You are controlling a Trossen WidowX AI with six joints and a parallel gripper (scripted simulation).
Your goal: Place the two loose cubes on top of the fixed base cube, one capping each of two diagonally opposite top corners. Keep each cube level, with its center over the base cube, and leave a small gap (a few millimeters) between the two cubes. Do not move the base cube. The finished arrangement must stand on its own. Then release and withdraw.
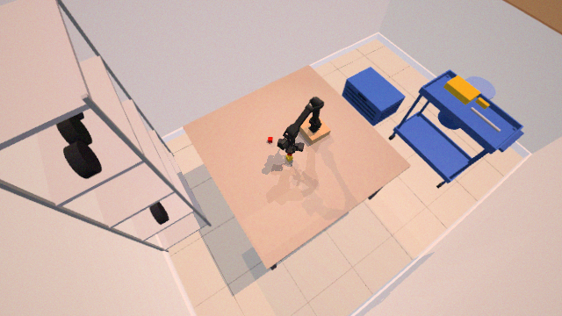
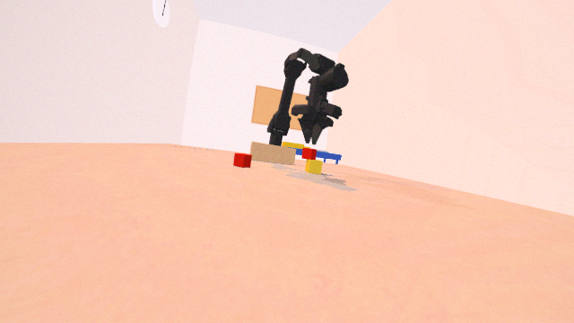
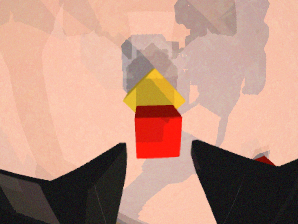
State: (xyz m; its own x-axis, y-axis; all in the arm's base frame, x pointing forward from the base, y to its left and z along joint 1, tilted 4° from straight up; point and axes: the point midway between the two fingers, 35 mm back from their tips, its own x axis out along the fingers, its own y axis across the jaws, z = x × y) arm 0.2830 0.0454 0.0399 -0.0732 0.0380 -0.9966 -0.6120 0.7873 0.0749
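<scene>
Right now my gripper tip is 2 cm short of the yellow cube, 1 cm to the right of it and 7 cm above it.
</scene>
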